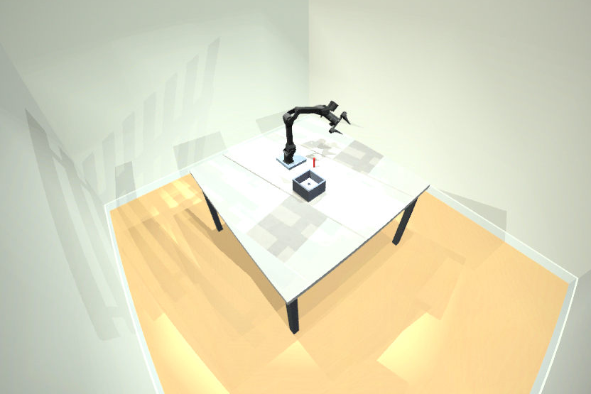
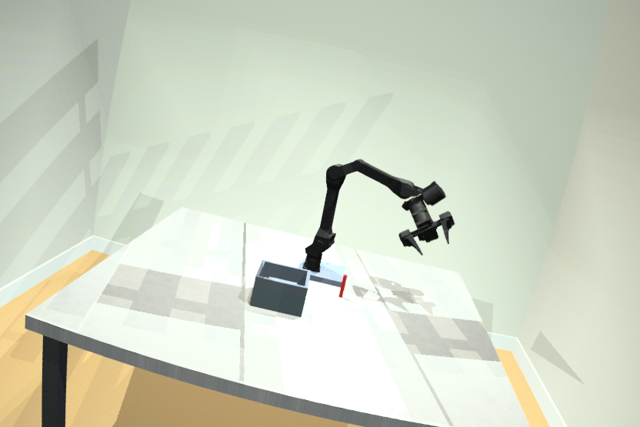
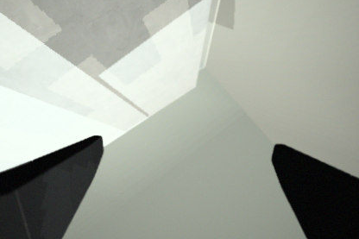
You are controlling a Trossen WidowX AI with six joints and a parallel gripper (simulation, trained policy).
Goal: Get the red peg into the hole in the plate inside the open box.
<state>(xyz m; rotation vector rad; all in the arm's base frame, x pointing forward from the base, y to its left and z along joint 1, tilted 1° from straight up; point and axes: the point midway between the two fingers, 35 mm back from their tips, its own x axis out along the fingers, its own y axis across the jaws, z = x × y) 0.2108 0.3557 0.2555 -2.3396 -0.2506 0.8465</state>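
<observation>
The red peg is 25 cm to the right of my gripper tip, 22 cm below it and 8 cm behind it. The rest, counted from my gripper tip: grey box 46 cm to the right, 23 cm below, 8 cm ahead.
</observation>
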